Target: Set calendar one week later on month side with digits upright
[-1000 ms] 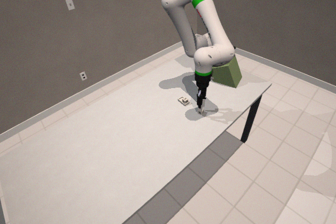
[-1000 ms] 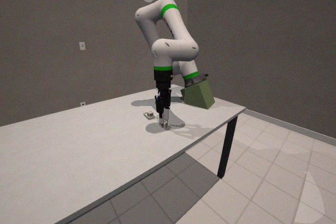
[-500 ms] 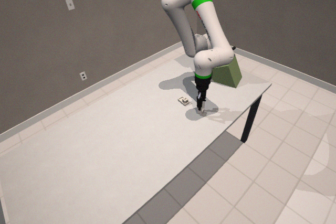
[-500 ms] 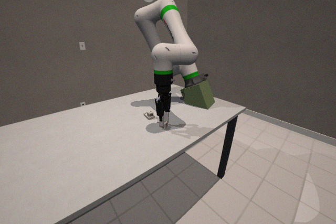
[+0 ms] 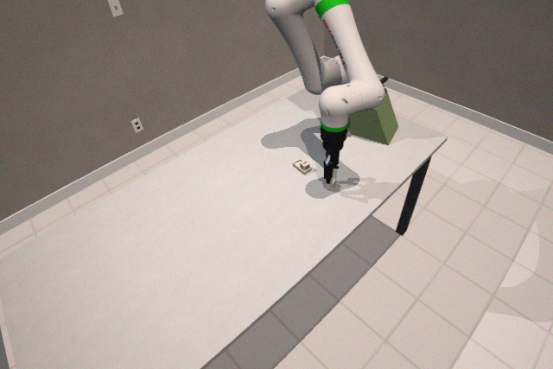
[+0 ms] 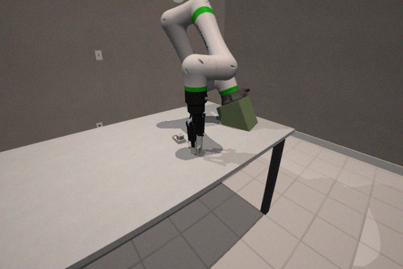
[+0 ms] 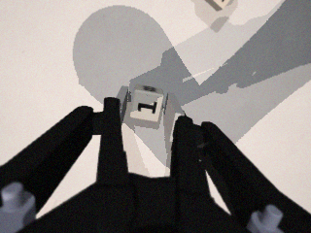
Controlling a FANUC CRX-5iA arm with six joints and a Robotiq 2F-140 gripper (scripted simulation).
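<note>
My gripper is now 3 cm above the white calendar cube.
</note>
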